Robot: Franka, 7 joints.
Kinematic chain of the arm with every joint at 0, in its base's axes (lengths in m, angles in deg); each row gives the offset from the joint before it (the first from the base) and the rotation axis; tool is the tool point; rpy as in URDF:
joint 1: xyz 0 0 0.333 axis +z
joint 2: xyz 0 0 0 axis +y
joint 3: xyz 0 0 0.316 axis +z
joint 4: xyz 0.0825 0 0 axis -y
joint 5: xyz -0.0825 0 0.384 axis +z
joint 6: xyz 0 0 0 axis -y
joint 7: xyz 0.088 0 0 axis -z
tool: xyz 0 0 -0.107 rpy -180 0 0
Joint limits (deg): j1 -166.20..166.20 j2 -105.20..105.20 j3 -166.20..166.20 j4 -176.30..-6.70 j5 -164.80..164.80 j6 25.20..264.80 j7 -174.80..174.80
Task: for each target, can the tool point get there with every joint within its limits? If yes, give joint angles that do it. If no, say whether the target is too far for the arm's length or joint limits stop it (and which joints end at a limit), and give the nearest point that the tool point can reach.
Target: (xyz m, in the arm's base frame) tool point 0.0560 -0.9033 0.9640
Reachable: no: too far | nearest point 0.0435 -0.7024 0.8237 | short by 0.245 m
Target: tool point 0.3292 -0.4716 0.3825
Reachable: yes | joints -82.54 18.28 28.20 -100.16 6.31 88.03 -139.53
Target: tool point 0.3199 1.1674 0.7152
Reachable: no: too far | nearest point 0.2162 0.7890 0.5913 | short by 0.411 m
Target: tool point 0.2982 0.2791 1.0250
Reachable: yes | joints 33.23 16.09 36.77 -38.70 27.69 210.50 -42.94
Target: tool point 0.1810 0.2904 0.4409
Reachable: yes | joints -2.87 -48.26 73.50 -146.26 126.20 202.21 38.78
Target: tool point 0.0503 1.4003 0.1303
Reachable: no: too far | nearest point 0.0305 0.8485 0.2102 | short by 0.558 m
